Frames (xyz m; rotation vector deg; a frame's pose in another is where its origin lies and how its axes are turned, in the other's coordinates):
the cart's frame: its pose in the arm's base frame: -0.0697 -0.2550 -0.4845 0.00 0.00 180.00
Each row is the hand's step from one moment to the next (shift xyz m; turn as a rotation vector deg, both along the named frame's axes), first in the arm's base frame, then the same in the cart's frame.
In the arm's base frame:
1: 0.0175 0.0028 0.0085 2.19 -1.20 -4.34
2: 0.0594 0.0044 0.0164 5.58 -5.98 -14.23
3: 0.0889 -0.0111 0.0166 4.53 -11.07 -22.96
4: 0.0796 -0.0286 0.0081 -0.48 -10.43 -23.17
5: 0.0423 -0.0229 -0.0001 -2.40 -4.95 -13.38
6: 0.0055 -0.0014 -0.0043 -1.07 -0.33 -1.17
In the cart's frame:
1: -0.0175 -0.0028 0.0085 -2.19 1.20 -4.34
2: -0.0594 -0.0044 0.0164 -5.58 5.98 -14.23
3: -0.0889 0.0111 0.0166 -4.53 11.07 -22.96
4: -0.0796 0.0286 0.0081 0.48 10.43 -23.17
5: -0.0423 0.0229 -0.0001 2.40 4.95 -13.38
6: -0.0055 0.0014 -0.0043 1.07 0.33 -1.17

